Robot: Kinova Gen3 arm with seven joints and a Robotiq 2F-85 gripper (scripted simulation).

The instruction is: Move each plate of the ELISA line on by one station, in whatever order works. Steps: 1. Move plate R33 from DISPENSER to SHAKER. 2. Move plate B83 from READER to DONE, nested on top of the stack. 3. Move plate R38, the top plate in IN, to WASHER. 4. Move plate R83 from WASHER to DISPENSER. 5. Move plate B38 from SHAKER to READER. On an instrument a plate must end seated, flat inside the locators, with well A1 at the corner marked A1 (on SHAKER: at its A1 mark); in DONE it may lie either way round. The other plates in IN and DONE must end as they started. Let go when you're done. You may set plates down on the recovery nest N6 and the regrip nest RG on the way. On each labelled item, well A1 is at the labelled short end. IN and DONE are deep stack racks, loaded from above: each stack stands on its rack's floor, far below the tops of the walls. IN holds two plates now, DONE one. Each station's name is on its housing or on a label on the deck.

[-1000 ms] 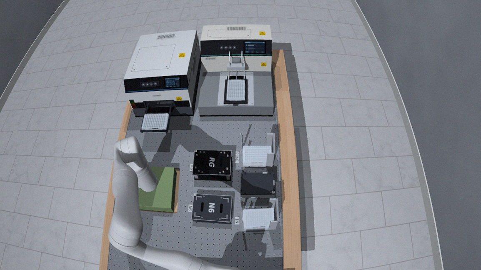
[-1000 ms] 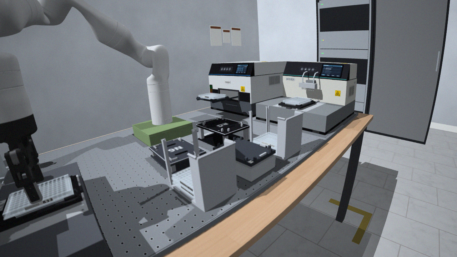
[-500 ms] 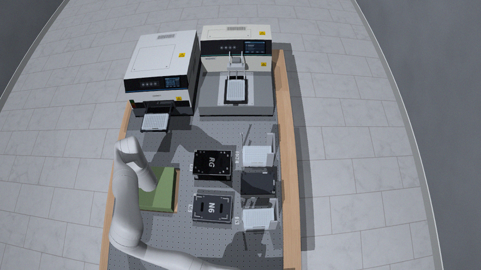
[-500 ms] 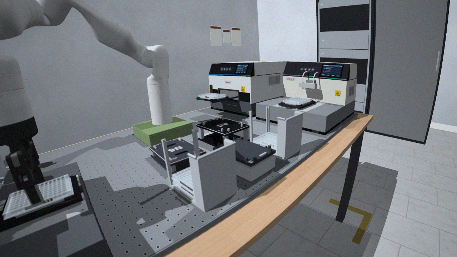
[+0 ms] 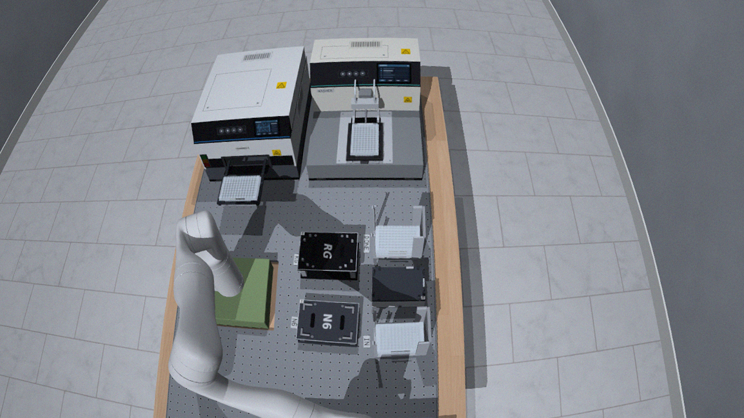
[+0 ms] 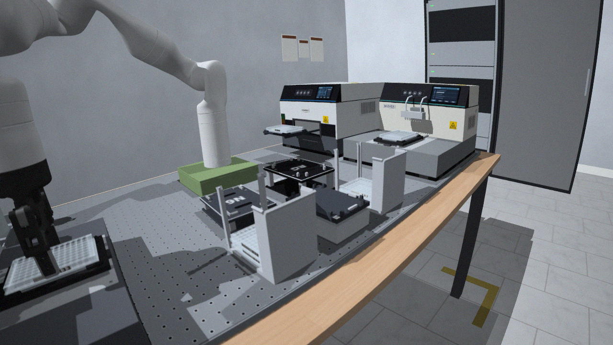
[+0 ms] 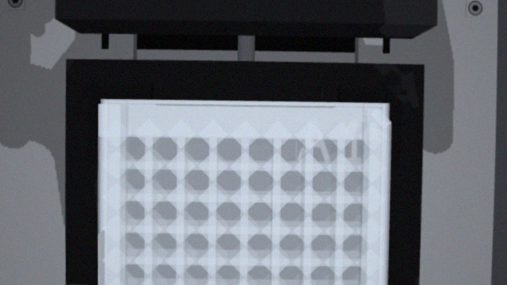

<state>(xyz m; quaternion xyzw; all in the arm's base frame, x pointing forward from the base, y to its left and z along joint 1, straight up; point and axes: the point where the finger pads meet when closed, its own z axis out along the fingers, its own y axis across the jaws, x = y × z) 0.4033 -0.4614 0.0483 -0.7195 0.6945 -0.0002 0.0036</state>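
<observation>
Right now my hand is 10 mm above the plate R33. Round my hand: RG nest: 570 mm to the left, 120 mm behind, 40 mm below; then plate R38: 330 mm to the left, 80 mm ahead, 70 mm below; then dispenser head: 90 mm to the right, 20 mm above.
</observation>
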